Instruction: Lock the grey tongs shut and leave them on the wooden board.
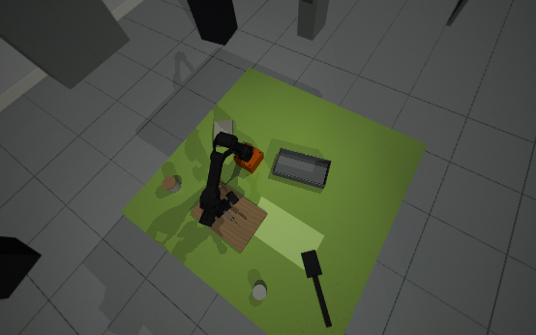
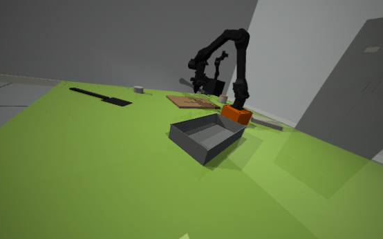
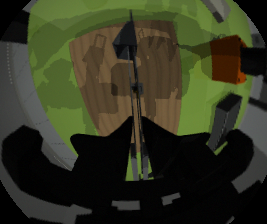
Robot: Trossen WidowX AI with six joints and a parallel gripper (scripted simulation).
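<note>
Right now my gripper tip is 7 cm above the wooden board. From my gripper tip the other things lie so: flat block (28 cm behind, 45 cm to the left, 7 cm below); brown-topped cylinder (38 cm behind, 1 cm to the left, 4 cm below); roasting tin (27 cm ahead, 40 cm to the left, 5 cm below).
</note>
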